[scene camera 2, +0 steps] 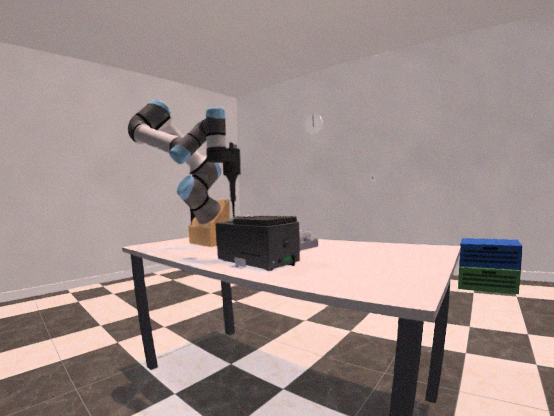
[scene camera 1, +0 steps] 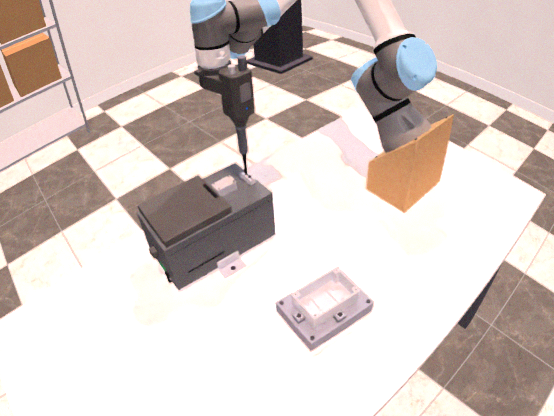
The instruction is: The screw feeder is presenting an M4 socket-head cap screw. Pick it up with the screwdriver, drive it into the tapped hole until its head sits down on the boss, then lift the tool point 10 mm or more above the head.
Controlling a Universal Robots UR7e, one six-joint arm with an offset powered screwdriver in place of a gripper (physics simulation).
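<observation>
The black screwdriver points straight down, its thin tip at the small light pick-up nest on the end of the dark screw feeder. The tip looks to be at or just above the nest; contact is too small to tell. The screw is too small to make out, so whether the tip holds it cannot be told. A light open-topped housing sits on a grey base plate, apart from the feeder. Small dark holes show on the plate and lugs; which is the tapped hole cannot be told.
An orange-brown angled panel stands by the arm's base on the white table. A small metal bracket is at the feeder's side. Blue and green crates are beyond the table.
</observation>
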